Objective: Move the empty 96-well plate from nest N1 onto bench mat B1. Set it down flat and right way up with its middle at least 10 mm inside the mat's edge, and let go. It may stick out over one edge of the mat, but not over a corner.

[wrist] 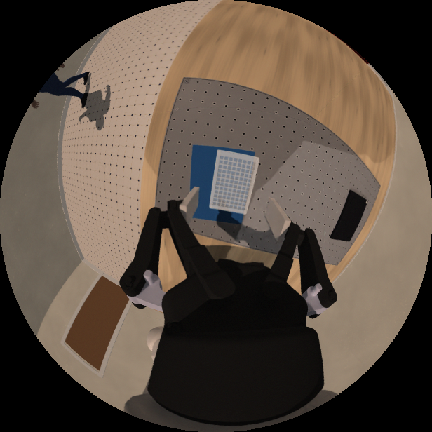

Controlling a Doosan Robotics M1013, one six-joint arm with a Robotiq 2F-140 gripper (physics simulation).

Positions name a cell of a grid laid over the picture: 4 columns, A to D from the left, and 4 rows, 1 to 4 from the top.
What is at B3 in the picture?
My gripper.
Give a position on a 96-well plate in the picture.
C2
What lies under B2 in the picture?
A blue bench mat.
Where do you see a black nest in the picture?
D3
